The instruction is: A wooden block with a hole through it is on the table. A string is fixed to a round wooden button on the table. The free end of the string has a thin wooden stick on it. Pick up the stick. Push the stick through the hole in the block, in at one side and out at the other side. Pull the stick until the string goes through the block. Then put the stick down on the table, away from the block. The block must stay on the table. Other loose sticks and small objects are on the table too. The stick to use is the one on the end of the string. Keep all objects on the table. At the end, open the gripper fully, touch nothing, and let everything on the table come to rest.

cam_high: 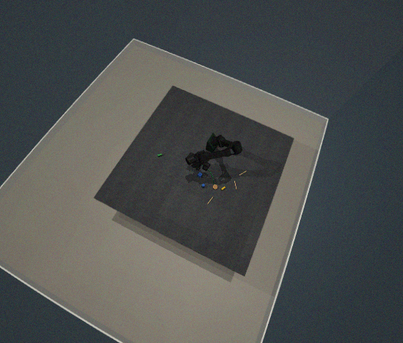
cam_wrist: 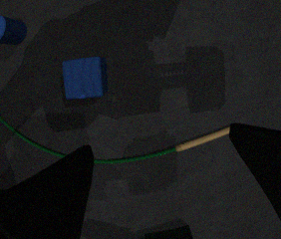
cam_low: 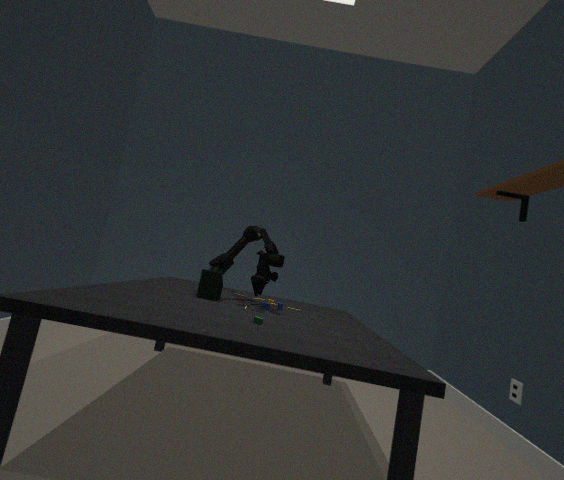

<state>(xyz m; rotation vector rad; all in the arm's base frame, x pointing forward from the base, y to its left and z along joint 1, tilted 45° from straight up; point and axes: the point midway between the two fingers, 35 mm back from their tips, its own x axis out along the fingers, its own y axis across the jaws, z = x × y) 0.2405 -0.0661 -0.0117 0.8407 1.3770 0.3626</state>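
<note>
My gripper tip is now 6 cm above the thin wooden stick, 5 cm past it and 3 cm to the left of it. The rest, counted from my gripper tip: blue block (5 cm below, 5 cm ahead, 4 cm to the left); yellow piece (26 cm to the left, 10 cm ahead, 5 cm below); round wooden button (19 cm to the left, 11 cm ahead, 6 cm below).
</note>
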